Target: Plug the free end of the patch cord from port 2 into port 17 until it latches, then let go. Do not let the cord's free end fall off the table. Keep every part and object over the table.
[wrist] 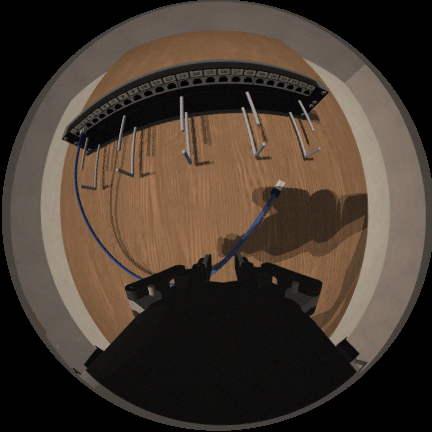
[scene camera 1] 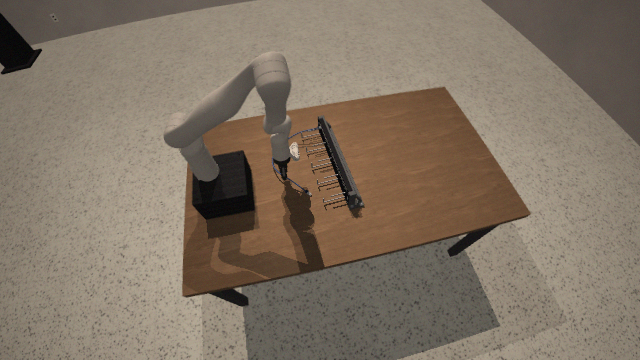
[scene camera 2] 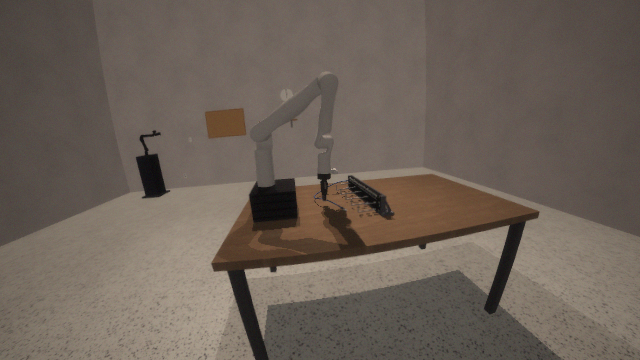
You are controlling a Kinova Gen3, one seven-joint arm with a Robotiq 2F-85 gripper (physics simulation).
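Pixels of known places: gripper, fingertip midpoint: [wrist: 222, 260] [scene camera 1: 284, 176] [scene camera 2: 324, 200]; arm's base, link origin: [scene camera 1: 208, 172] [scene camera 2: 266, 184].
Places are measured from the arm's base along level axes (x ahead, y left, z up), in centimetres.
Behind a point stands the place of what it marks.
The blue patch cord [wrist: 252, 226] {x 35.7, y -6.1, z -11.9 cm} [scene camera 1: 298, 186] {x 37.6, y -8.3, z -12.8 cm} runs in a loop from port 2 [wrist: 81, 132] {x 53.4, y 20.4, z -7.5 cm} at the panel's left end in the wrist view. Its free end, a clear plug with a dark blue boot [wrist: 279, 187] {x 41.0, y -11.7, z -14.3 cm} [scene camera 1: 308, 193] {x 41.0, y -12.0, z -14.4 cm} [scene camera 2: 343, 208] {x 40.5, y -11.8, z -14.1 cm}, points up and right in the wrist view, apart from the panel. My gripper [wrist: 222, 260] {x 31.5, y -2.0, z -11.8 cm} [scene camera 1: 284, 178] {x 31.5, y -2.0, z -11.8 cm} [scene camera 2: 324, 199] {x 31.5, y -2.0, z -11.8 cm} is partly open, with the cord passing between its fingers close to the left one. The black patch panel [wrist: 215, 97] {x 55.9, y -2.7, z -11.5 cm} [scene camera 1: 339, 157] {x 58.2, y -1.5, z -5.6 cm} [scene camera 2: 367, 192] {x 56.1, y -6.8, z -8.2 cm} has port 17 [wrist: 236, 79] {x 56.7, y -5.7, z -8.3 cm} right of its middle, with no plug in it. Whether the plug touches the table is unclear.
Several pale metal cable hooks [wrist: 249, 131] {x 50.5, y -7.9, z -14.0 cm} [scene camera 1: 327, 182] {x 51.0, y -8.0, z -13.9 cm} stick out from the panel toward the gripper, between the plug and the ports. The black robot base block [scene camera 1: 225, 185] {x 6.9, y -8.1, z -0.5 cm} [scene camera 2: 274, 202] {x 4.7, y -14.3, z -5.8 cm} stands at the left part of the wooden table [scene camera 1: 425, 150] {x 105.9, y -0.2, z -15.7 cm} [scene camera 2: 450, 205] {x 100.8, y -22.9, z -15.7 cm}.
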